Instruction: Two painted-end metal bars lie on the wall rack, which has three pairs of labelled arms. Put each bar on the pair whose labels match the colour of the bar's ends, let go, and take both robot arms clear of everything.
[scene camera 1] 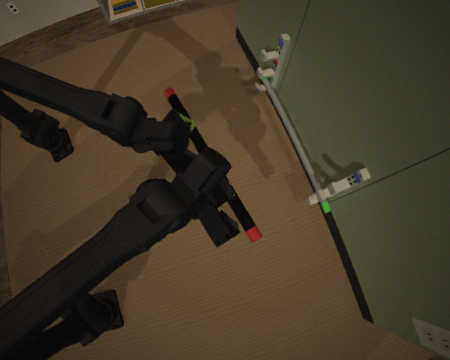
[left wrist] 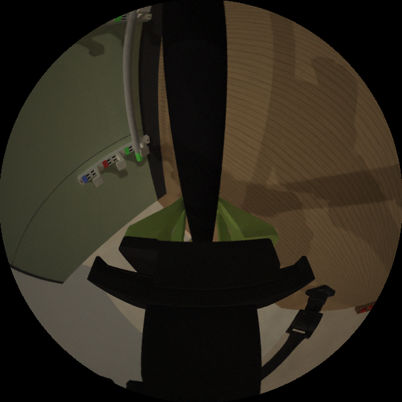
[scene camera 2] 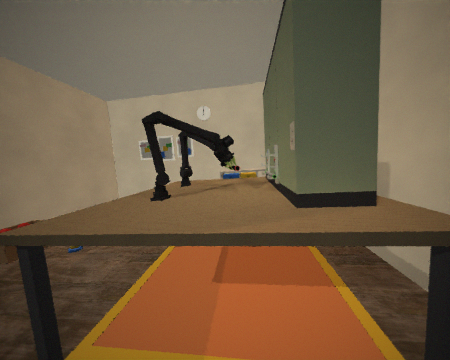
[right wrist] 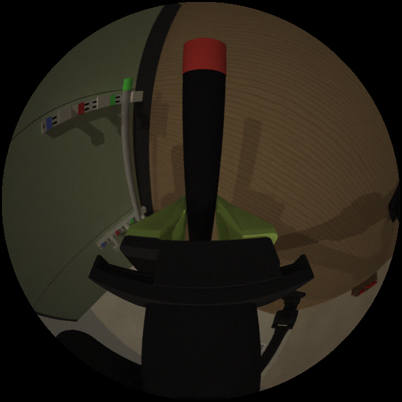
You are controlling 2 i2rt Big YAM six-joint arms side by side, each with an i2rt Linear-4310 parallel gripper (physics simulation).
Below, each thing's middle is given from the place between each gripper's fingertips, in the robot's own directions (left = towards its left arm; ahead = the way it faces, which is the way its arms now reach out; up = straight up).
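From my left hand, the black bar [left wrist: 194,51] is 11 cm to the right and 1 cm above.
From my right hand, the black bar is 10 cm to the left and 1 cm behind.
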